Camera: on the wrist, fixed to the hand. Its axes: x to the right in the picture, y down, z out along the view.
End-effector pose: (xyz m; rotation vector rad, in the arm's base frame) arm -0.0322 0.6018 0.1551 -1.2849 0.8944 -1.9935
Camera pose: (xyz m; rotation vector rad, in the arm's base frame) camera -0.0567 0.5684 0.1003 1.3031 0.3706 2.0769
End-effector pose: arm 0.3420 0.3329 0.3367 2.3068 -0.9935 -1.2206
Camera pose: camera 0.3453 0.2863 0.3870 -2.3766 -0.9019 0.9286
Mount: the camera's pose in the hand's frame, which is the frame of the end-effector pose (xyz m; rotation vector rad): 0.0057 0.0604 -0.0322 0.1501 0.1730 -1.6016
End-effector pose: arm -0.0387 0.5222 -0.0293 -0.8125 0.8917 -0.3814
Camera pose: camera -0.0631 0.5430 -0.0901 -1.2335 0.1655 -1.8981
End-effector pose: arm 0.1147 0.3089 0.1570 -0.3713 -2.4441 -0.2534
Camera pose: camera 0.1485 0.3582 0.1908 1.6419 -1.9908 -0.6750
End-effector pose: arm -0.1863 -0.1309 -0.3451 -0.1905 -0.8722 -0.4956
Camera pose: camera -0.1316 -0.0917 -0.3588 0.7667 -0.7394 -1.8806
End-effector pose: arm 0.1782 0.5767 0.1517 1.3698 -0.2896 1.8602
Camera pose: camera 0.1125 0.5585 0.1599 0.9205 0.8413 0.5911
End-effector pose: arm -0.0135 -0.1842 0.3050 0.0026 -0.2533 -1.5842
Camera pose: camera 0.0510 -0.1954 0.2843 -0.5699 0.2214 3.0409
